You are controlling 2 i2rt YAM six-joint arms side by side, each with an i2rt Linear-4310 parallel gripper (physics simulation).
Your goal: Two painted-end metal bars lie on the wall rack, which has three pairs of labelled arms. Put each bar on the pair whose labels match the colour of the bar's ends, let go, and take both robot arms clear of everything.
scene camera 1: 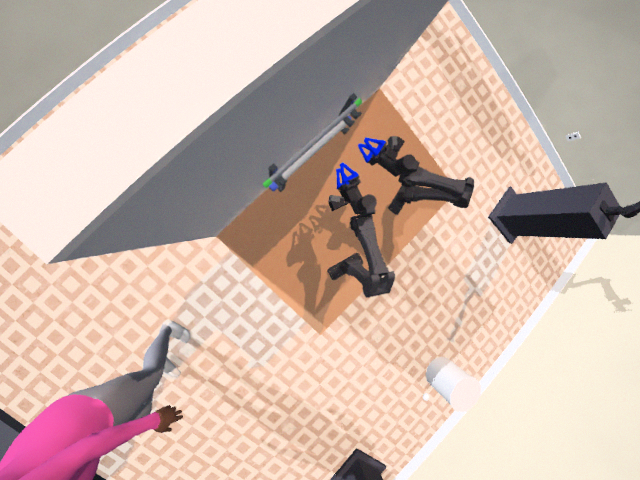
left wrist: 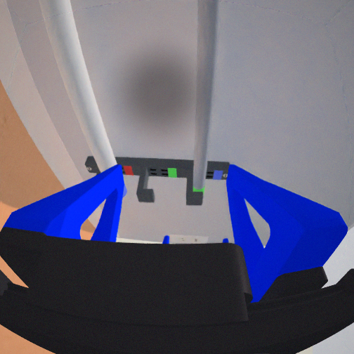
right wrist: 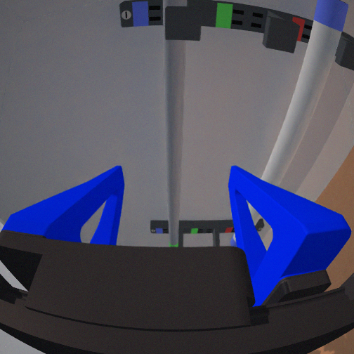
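Seen in the pictures: left gripper, between the fingertips: [scene camera 1: 339, 166]; right gripper, between the fingertips: [scene camera 1: 361, 141]; left arm's base, origin of its link: [scene camera 1: 345, 266]; right arm's base, origin of its link: [scene camera 1: 400, 197].
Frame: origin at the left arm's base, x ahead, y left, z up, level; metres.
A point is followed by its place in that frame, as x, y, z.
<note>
The green-ended grey bar [scene camera 1: 330, 124] @(0.619, -0.136, 0.320) [left wrist: 205, 90] [right wrist: 174, 125] lies on the blue-labelled arms of the wall rack [left wrist: 150, 163] [right wrist: 208, 11]. The blue-ended white bar [scene camera 1: 310, 153] @(0.582, -0.053, 0.181) [left wrist: 80, 85] [right wrist: 302, 95] lies along the red-labelled arms, its far end partly hidden by a finger in each wrist view. The green-labelled middle arms carry no bar. My left gripper [scene camera 1: 342, 167] @(0.464, -0.105, 0.292) [left wrist: 174, 173] is partly open and empty, out in front of the bars. My right gripper [scene camera 1: 363, 144] @(0.512, -0.229, 0.309) [right wrist: 176, 174] is also partly open and empty; the green-ended bar shows beyond its fingertips.
The rack is fixed to a grey wall [scene camera 1: 206, 155] @(0.525, 0.283, 0.764) behind a brown table top [scene camera 1: 268, 232] @(0.357, 0.277, 0.000). My two grippers are close together. A dark post [scene camera 1: 547, 211] is at the right, a white cylinder [scene camera 1: 454, 384] at the lower right and a person in pink [scene camera 1: 62, 439] at the lower left.
</note>
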